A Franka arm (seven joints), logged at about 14 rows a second.
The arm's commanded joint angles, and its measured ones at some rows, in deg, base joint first. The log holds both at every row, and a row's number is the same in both.
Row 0, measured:
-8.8 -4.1 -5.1 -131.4 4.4 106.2 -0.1
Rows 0 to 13, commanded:
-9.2 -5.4 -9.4 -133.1 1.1 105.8 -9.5
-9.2 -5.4 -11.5 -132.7 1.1 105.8 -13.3
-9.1 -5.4 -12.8 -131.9 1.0 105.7 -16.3
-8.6 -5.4 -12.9 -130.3 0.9 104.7 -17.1
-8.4 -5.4 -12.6 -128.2 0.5 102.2 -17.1
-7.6 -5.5 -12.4 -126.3 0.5 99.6 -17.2
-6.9 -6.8 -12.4 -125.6 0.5 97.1 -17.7
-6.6 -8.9 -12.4 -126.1 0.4 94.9 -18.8
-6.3 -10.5 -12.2 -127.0 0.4 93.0 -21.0
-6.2 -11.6 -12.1 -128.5 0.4 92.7 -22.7
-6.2 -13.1 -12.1 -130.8 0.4 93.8 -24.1
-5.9 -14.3 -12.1 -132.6 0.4 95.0 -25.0
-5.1 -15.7 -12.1 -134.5 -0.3 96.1 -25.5
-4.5 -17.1 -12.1 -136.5 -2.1 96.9 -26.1
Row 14, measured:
-6.1 -12.3 -11.9 -130.7 0.3 94.1 -24.5
